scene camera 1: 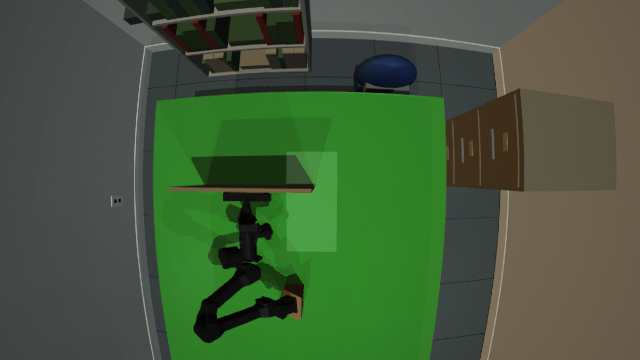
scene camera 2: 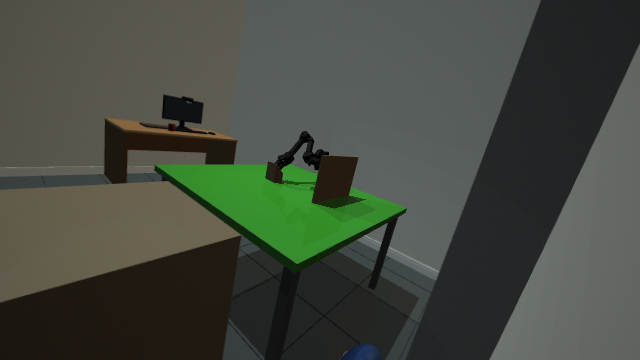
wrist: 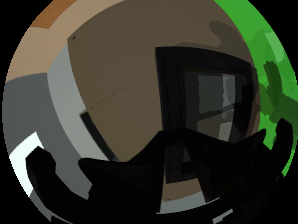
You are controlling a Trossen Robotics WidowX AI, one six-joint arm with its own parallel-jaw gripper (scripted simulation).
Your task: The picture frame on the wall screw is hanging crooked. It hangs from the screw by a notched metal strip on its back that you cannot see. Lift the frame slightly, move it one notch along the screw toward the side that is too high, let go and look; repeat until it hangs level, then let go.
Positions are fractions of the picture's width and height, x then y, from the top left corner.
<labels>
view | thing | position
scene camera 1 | my gripper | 0.39, 0.55
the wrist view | my gripper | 0.58, 0.60
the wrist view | picture frame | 0.71, 0.41
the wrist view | brown wall panel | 0.38, 0.25
</labels>
